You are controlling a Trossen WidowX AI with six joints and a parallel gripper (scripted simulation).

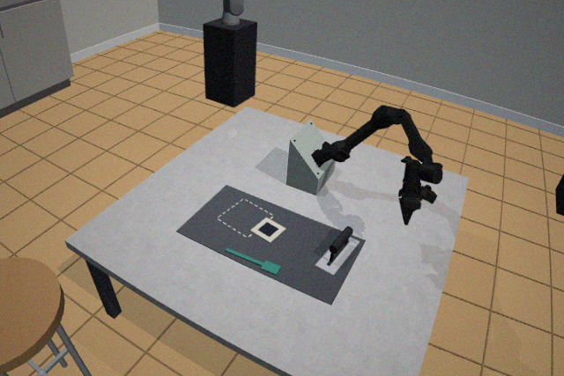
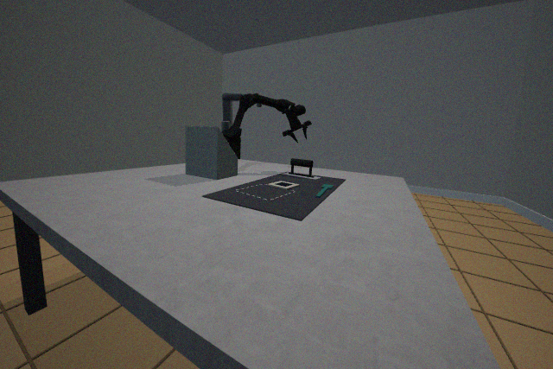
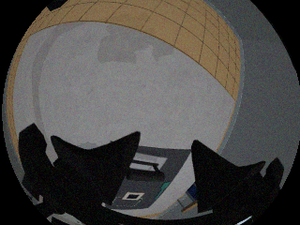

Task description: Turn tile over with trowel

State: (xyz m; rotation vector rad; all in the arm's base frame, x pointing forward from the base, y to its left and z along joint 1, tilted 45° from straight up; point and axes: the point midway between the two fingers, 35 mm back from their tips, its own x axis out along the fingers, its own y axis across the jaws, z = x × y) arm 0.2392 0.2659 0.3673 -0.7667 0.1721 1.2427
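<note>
The black-handled tool lies 190 mm to the right of my gripper tip, 150 mm below it and 110 mm ahead of it. Round my gripper tip: green flat tool: 410 mm to the right, 290 mm ahead, 180 mm below; then tile: 460 mm to the right, 180 mm below, 130 mm ahead; then dark mat: 440 mm to the right, 200 mm below, 150 mm ahead.
</note>
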